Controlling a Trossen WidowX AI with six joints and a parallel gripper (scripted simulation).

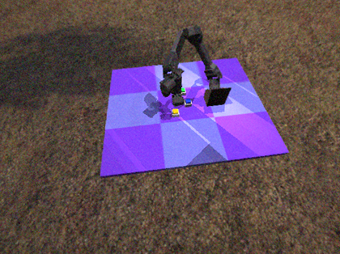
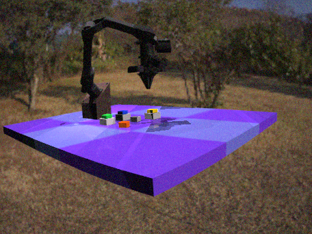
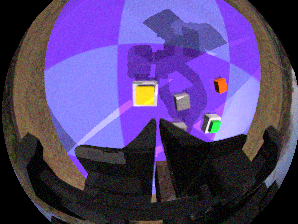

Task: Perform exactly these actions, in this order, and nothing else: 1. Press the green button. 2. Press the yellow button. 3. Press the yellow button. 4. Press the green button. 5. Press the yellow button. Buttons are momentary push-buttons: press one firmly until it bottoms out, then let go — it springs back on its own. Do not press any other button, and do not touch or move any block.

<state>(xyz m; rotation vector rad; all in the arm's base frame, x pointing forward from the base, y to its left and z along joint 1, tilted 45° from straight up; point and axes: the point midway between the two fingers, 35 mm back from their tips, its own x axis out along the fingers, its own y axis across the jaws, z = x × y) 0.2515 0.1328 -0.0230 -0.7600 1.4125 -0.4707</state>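
Now: the yellow button 10 mm to the left of my gripper tip and 90 mm below it. From my gripper tip the other things lie so: blue button (90 mm behind, 80 mm to the right, 90 mm below); then green button (50 mm behind, 180 mm to the right, 90 mm below); then orange block (60 mm ahead, 180 mm to the right, 120 mm below).
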